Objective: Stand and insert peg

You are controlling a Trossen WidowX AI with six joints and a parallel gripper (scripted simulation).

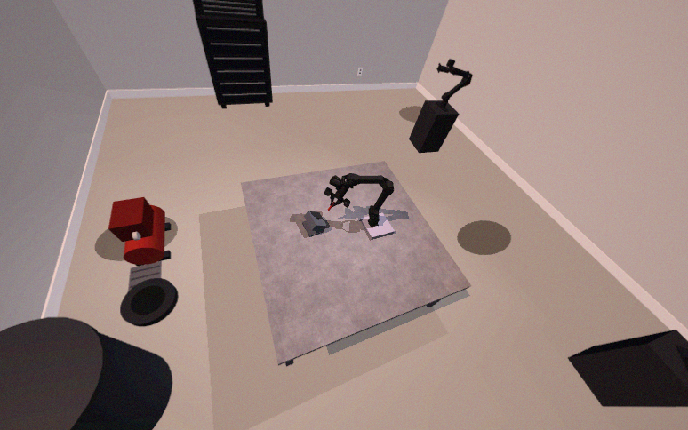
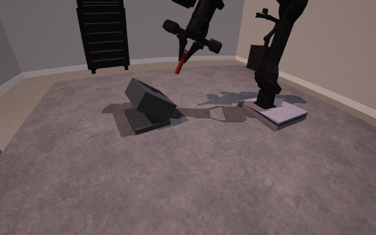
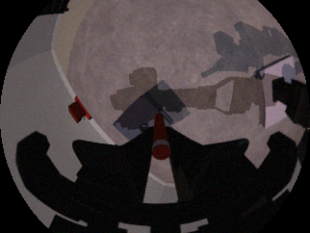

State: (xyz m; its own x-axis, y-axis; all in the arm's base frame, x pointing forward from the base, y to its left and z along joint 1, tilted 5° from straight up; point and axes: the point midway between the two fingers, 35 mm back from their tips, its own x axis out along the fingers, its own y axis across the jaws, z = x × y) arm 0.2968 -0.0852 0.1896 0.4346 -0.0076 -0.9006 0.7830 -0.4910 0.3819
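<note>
The dark sloped panel lies 11 cm ahead of my gripper tip, 10 cm below it and 4 cm to the left of it. The rest, counted from my gripper tip: grey base plate 16 cm below, 13 cm ahead, 4 cm to the left; red peg 2 cm above, 1 cm behind.
</note>
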